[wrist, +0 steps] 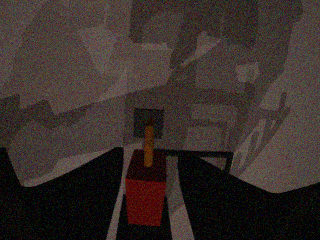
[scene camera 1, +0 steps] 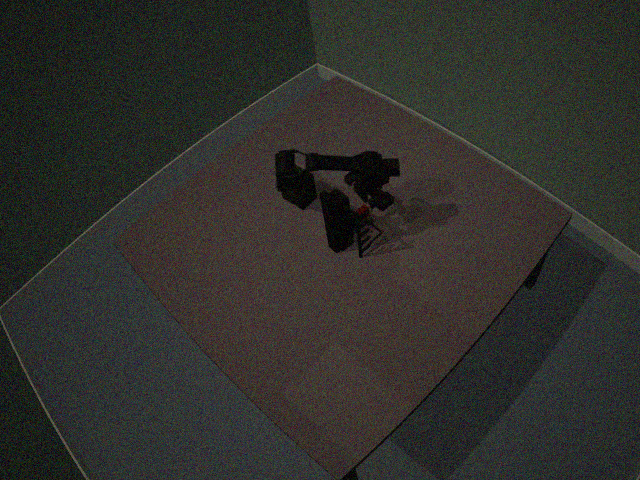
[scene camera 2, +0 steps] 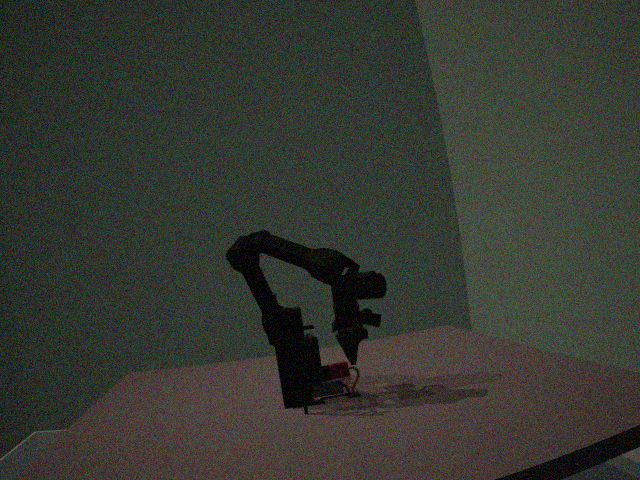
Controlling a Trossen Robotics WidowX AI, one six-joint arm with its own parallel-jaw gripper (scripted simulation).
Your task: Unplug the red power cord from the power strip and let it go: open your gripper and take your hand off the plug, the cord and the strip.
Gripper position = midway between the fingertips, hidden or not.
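The gripper is visible in scene camera 1 [scene camera 1: 369, 205], in scene camera 2 [scene camera 2: 352, 363] and in the wrist view [wrist: 151, 156].
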